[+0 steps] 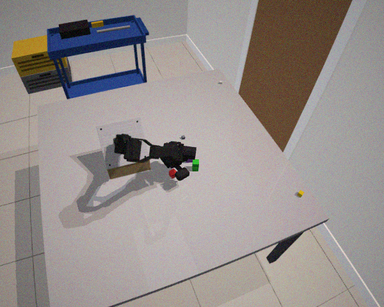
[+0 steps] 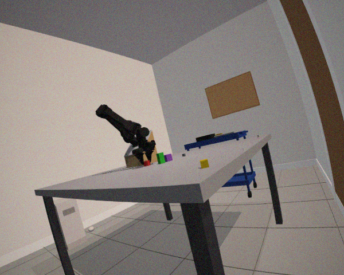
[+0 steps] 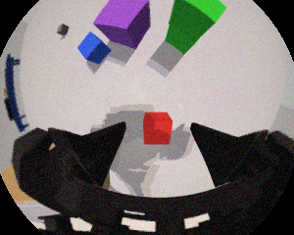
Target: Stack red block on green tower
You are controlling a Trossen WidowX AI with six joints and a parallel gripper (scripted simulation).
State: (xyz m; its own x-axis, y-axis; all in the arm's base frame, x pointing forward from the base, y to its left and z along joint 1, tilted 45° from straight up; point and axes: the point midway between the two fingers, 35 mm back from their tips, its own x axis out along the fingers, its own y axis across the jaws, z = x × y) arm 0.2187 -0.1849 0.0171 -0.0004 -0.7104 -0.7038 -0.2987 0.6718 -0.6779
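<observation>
The red block lies right at my gripper tip. Also, from my gripper tip: purple block: 110 mm ahead, 70 mm to the left, 10 mm above; blue block: 110 mm to the left, 80 mm ahead; yellow block: 580 mm ahead, 310 mm to the right.
</observation>
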